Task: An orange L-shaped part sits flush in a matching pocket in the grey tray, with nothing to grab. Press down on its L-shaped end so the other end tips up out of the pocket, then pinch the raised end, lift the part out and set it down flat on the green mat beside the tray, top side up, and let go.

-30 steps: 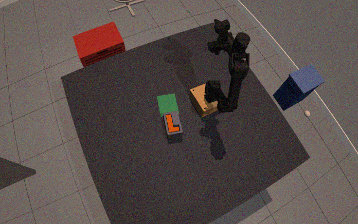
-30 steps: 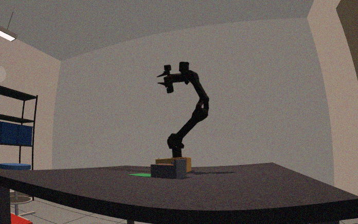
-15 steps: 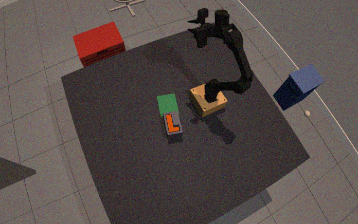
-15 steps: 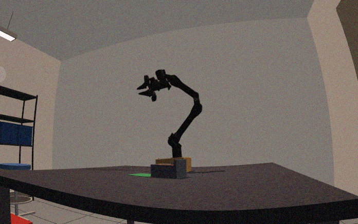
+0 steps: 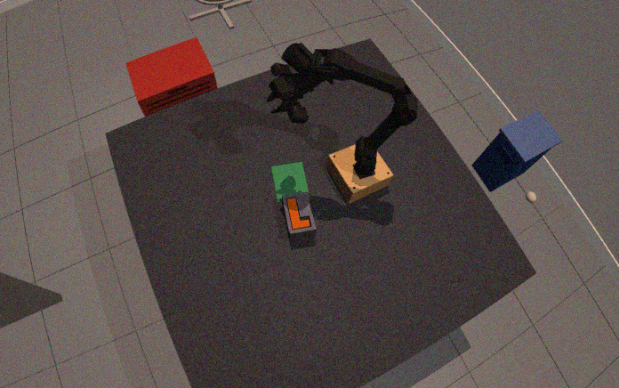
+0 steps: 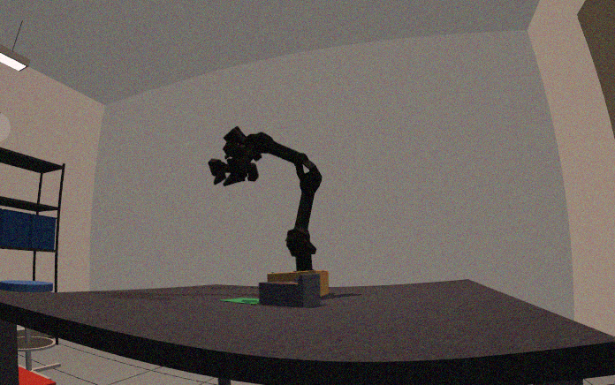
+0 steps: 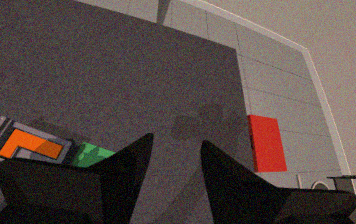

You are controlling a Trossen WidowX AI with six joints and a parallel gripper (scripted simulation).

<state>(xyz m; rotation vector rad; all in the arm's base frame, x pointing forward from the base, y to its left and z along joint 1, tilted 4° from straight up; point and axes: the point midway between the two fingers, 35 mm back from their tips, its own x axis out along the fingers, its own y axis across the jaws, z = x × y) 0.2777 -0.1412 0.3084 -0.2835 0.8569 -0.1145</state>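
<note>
My gripper tip is 32 cm above the orange L-shaped part, 25 cm to the right of it and 1 cm past it.
</note>
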